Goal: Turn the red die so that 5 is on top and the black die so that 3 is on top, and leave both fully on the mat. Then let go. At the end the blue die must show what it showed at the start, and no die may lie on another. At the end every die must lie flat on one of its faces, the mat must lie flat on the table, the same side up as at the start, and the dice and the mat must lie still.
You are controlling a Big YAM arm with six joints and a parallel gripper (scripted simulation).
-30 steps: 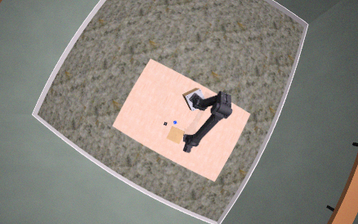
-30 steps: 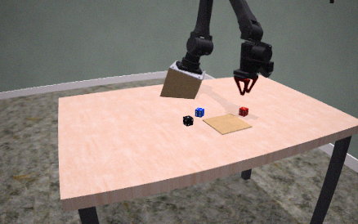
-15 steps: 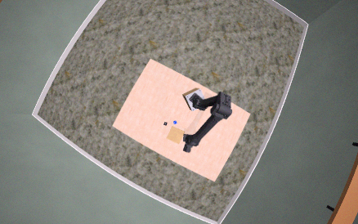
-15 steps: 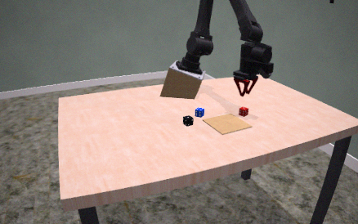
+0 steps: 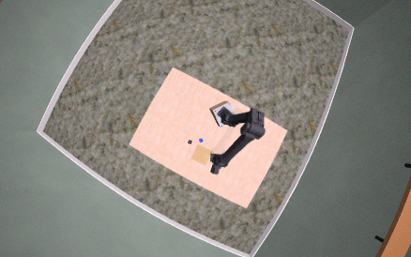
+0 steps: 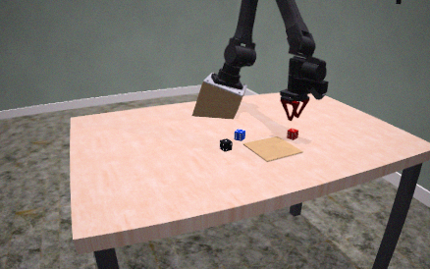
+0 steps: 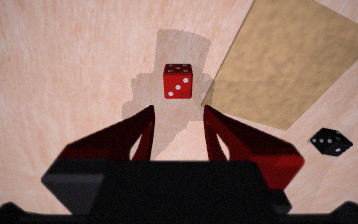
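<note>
Right now the red die is 60 mm below my hand. Also, from my hand: black die (240 mm to the right, 60 mm below, 50 mm ahead); blue die (180 mm to the right, 60 mm below, 20 mm behind); tan mat (100 mm to the right, 80 mm below, 70 mm ahead).
</note>
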